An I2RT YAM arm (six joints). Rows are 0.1 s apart.
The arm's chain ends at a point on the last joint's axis. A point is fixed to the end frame.
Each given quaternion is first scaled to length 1.
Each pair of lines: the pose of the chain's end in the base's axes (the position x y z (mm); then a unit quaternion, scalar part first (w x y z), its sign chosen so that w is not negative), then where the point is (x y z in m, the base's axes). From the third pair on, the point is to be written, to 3 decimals.
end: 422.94 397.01 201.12 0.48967 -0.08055 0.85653 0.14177
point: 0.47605 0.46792 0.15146
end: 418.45 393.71 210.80 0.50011 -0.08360 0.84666 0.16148
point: 0.47109 0.46753 0.16503
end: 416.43 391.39 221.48 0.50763 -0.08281 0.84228 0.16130
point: 0.470 0.465 0.177
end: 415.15 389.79 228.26 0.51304 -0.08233 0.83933 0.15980
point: 0.470 0.463 0.184
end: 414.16 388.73 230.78 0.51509 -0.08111 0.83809 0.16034
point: 0.469 0.462 0.187
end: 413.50 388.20 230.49 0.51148 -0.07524 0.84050 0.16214
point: 0.468 0.462 0.187
